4 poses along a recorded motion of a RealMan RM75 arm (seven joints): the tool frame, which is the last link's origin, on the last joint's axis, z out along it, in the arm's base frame.
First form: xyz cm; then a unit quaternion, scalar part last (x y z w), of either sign.
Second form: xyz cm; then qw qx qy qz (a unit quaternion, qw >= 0). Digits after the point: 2 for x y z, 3 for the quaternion.
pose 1, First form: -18.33 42.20 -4.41 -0.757 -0.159 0.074 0.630
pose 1, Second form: -18.33 42.20 -4.41 0.630 -0.757 -0.159 0.074
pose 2, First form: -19.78 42.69 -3.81 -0.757 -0.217 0.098 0.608
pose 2, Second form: -19.78 42.69 -3.81 0.608 -0.757 -0.217 0.098
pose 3, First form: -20.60 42.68 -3.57 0.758 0.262 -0.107 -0.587
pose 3, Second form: -20.60 42.68 -3.57 0.587 -0.758 -0.262 0.107
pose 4, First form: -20.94 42.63 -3.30 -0.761 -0.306 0.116 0.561
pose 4, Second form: -20.94 42.63 -3.30 0.561 -0.761 -0.306 0.116
